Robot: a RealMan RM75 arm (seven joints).
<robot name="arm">
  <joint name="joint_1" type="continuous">
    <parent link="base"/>
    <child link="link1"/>
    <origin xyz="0 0 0.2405" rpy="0 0 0"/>
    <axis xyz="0 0 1"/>
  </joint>
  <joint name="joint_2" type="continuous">
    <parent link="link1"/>
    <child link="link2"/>
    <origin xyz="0 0 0" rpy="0 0 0"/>
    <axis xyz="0 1 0"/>
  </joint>
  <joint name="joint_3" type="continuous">
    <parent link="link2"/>
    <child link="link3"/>
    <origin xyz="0 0 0.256" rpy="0 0 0"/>
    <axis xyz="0 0 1"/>
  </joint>
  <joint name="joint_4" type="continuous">
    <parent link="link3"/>
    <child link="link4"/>
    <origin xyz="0 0 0" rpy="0 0 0"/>
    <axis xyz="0 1 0"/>
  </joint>
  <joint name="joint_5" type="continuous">
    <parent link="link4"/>
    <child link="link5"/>
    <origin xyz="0 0 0.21" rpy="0 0 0"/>
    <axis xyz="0 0 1"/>
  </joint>
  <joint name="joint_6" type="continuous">
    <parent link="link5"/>
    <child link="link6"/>
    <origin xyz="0 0 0" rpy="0 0 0"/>
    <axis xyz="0 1 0"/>
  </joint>
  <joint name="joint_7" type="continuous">
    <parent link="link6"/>
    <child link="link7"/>
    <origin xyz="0 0 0.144" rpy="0 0 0"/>
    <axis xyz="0 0 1"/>
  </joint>
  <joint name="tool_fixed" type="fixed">
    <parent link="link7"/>
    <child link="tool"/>
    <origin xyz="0 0 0" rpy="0 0 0"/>
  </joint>
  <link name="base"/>
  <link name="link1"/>
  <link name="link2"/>
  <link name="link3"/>
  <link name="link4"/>
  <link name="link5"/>
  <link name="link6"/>
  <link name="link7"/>
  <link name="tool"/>
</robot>
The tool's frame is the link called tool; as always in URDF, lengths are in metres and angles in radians. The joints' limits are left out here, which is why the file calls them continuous.
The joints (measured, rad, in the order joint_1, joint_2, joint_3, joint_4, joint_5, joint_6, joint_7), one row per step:
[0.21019, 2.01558, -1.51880, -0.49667, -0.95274, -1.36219, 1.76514]
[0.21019, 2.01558, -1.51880, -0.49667, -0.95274, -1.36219, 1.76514]
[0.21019, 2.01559, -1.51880, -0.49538, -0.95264, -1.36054, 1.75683]
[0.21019, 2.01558, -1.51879, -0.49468, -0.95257, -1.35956, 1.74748]
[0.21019, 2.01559, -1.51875, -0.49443, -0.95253, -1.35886, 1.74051]
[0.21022, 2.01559, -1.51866, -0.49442, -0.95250, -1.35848, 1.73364]
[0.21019, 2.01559, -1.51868, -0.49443, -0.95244, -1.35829, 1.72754]
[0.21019, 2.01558, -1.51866, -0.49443, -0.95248, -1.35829, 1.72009]
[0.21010, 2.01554, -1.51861, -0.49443, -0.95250, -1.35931, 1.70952]
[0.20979, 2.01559, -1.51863, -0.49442, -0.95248, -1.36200, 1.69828]
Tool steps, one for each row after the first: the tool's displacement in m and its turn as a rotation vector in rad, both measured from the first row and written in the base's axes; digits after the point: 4 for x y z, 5 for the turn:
[0.0000, 0.0000, 0.0000, 0.00000, 0.00000, 0.00000]
[0.0004, 0.0000, -0.0002, 0.00430, -0.00553, 0.00304]
[0.0007, 0.0000, -0.0002, 0.00924, -0.01121, 0.00778]
[0.0008, 0.0000, -0.0003, 0.01305, -0.01540, 0.01157]
[0.0009, 0.0000, -0.0003, 0.01687, -0.01932, 0.01576]
[0.0009, 0.0000, -0.0003, 0.02018, -0.02271, 0.01957]
[0.0009, 0.0000, -0.0003, 0.02412, -0.02676, 0.02445]
[0.0008, -0.0001, -0.0002, 0.02956, -0.03183, 0.03198]
[0.0006, -0.0004, -0.0002, 0.03497, -0.03604, 0.04093]

